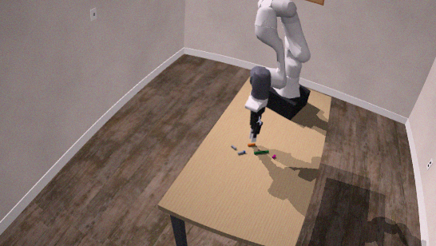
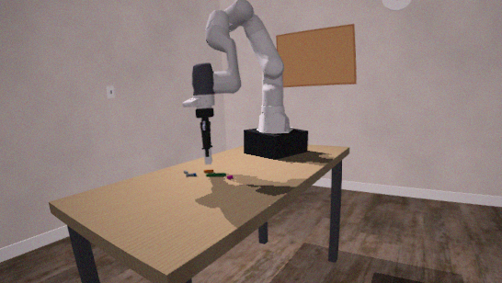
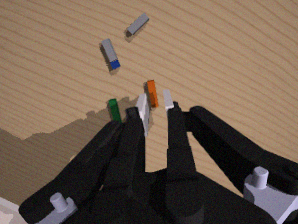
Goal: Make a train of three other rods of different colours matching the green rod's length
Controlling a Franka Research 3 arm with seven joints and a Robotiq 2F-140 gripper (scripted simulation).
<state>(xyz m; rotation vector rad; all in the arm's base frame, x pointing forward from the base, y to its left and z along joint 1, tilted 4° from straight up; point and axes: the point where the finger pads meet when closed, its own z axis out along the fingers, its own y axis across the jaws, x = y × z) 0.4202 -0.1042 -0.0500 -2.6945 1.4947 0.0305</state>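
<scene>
Now: the orange rod 70 mm below my hand. The rest, counted from my hand: magenta rod 140 mm to the left, 70 mm below, 50 mm ahead; then green rod 70 mm to the left, 70 mm below, 40 mm ahead; then blue rod 70 mm below, 70 mm ahead, 20 mm to the right.
</scene>
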